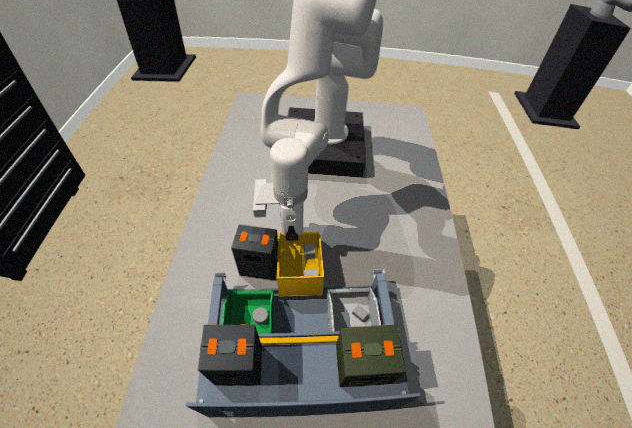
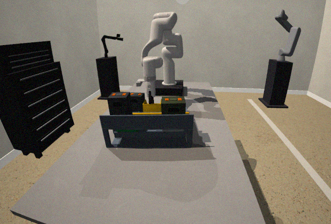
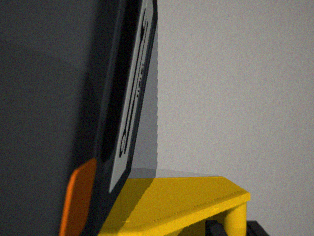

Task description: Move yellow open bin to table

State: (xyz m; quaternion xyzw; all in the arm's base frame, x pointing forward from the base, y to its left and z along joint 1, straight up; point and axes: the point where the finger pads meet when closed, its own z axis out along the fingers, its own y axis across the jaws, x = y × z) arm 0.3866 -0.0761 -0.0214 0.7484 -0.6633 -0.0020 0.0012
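Right now the yellow open bin is 8 cm ahead of my hand, 3 cm to the left of it and 1 cm above it. The rest, counted from my hand: green bin (25 cm ahead, 6 cm to the right); grey shelf (27 cm ahead, 5 cm to the left, 2 cm above); grey bin (23 cm ahead, 16 cm to the left).
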